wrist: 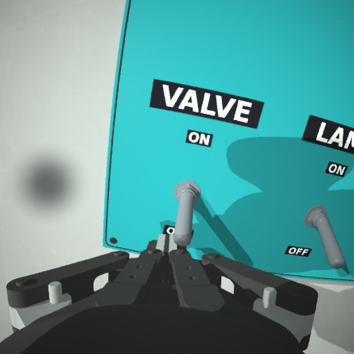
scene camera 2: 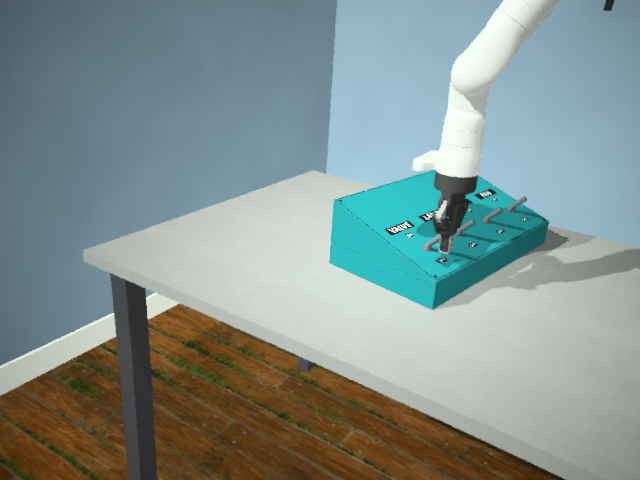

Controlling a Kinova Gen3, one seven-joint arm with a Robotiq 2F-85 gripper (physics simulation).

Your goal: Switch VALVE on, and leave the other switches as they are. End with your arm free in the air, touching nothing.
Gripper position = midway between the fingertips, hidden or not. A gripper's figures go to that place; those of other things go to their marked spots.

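Labels:
A valve switch (wrist: 182,233) is 13 cm from the lens, while my own gripper (wrist: 167,245) is 17 cm from the lens.

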